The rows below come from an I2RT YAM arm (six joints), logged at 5 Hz.
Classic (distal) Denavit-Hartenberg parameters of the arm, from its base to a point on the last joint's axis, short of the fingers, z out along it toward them. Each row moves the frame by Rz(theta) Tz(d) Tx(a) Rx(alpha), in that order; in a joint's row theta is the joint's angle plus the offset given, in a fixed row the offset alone. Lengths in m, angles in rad.
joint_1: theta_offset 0; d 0.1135; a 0.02; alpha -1.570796
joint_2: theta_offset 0; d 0; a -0.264; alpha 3.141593
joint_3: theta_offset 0.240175; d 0; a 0.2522; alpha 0
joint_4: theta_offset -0.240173; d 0; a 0.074; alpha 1.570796
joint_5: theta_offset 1.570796; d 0; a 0; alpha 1.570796
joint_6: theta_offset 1.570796; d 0.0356; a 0; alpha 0
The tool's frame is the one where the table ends.
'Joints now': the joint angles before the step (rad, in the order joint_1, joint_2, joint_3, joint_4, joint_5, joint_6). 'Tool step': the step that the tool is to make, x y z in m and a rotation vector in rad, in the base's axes. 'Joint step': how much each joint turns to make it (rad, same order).
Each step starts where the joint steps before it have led.
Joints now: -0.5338, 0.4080, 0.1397, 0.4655, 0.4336, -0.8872
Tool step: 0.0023, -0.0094, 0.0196, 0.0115, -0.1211, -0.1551
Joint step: -0.0155, 0.1040, 0.0555, 0.1255, 0.1526, 0.0431
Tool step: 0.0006, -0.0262, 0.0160, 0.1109, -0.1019, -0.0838
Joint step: -0.1443, 0.1137, 0.1105, -0.0818, -0.0244, 0.1898
